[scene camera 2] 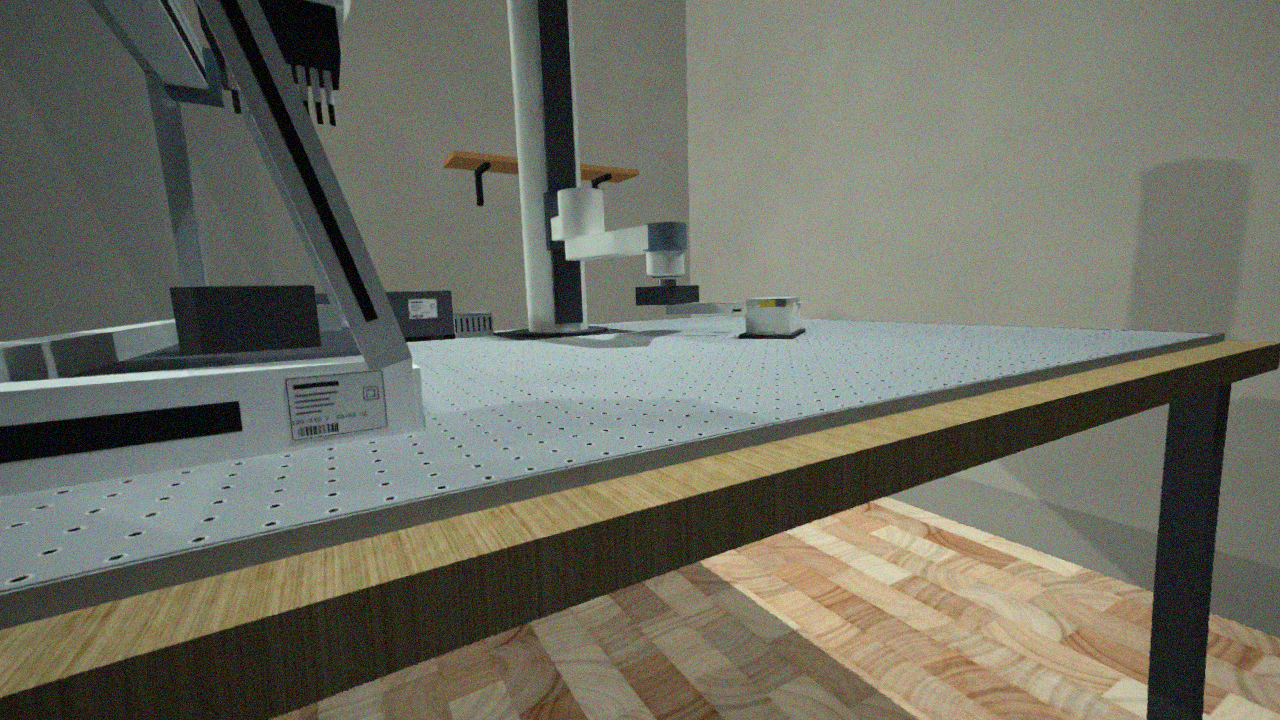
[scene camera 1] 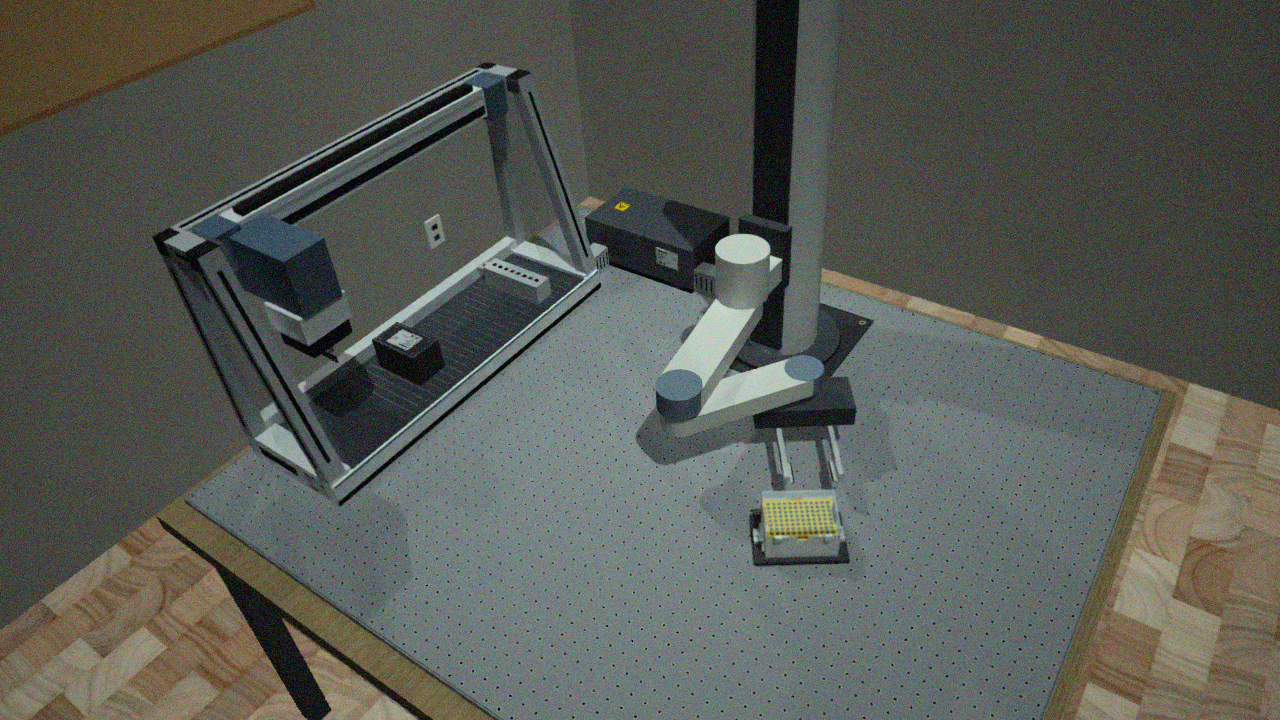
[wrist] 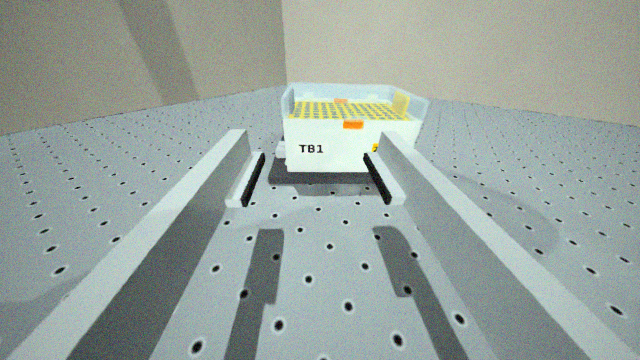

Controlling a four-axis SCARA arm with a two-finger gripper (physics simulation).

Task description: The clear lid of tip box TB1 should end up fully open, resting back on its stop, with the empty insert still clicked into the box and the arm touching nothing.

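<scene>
The white tip box TB1 stands upright on its dark base. The yellow insert sits level in it; whether it is clicked in cannot be seen. The clear lid has low walls around the insert and appears down over it, though its transparent edges make the exact angle hard to tell. My gripper is shut to its narrowest, with a gap between the two long fingers and nothing held. Its tips are on the column side of the box, apart from it in scene camera 1.
The arm's column rises behind the gripper. A gantry frame with a small black block stands on the left. A dark controller box stands at the back of the perforated table.
</scene>
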